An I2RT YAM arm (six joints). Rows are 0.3 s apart.
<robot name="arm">
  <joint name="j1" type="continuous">
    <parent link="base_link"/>
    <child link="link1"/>
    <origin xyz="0 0 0.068"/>
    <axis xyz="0 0 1"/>
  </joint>
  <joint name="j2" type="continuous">
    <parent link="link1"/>
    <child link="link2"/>
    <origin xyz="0.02 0.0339 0.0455" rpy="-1.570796 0 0"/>
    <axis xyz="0 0 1"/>
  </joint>
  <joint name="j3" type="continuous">
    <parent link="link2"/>
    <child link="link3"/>
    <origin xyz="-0.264 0 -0.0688" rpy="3.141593 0 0"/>
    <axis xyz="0 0 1"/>
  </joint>
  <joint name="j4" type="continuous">
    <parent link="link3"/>
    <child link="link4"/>
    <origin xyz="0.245 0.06 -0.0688"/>
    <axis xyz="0 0 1"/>
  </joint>
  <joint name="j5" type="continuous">
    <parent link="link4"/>
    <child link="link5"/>
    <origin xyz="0.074 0.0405 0.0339" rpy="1.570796 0 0"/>
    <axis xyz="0 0 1"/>
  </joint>
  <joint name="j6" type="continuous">
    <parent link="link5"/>
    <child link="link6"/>
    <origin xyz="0.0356 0 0.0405" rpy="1.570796 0 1.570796"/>
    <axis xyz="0 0 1"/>
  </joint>
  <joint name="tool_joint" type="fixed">
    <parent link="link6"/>
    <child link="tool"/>
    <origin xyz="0 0 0" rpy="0 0 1.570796"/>
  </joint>
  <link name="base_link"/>
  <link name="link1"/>
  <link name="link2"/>
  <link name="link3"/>
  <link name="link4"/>
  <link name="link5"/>
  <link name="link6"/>
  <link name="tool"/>
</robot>
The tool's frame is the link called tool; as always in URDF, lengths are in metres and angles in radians. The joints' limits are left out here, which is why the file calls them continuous.
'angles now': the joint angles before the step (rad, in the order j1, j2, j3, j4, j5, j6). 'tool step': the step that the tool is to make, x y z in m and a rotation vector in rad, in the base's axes. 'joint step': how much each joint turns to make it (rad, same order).
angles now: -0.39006 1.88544 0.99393 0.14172 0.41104 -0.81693
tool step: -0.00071 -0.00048 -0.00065 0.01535 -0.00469 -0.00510
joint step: -0.00267 -0.00001 0.00000 -0.00726 -0.00916 0.01450
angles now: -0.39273 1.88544 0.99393 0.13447 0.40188 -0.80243
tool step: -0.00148 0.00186 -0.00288 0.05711 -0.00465 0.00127
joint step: -0.00039 0.00002 0.00002 -0.03279 -0.03929 0.04081
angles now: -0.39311 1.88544 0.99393 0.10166 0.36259 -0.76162
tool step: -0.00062 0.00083 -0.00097 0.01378 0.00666 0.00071
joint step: 0.00076 0.00001 0.00078 -0.01488 -0.00724 0.00764
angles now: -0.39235 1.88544 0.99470 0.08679 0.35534 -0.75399
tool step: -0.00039 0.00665 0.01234 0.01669 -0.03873 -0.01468
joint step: 0.01603 -0.04006 0.00038 -0.02672 0.00000 0.04579
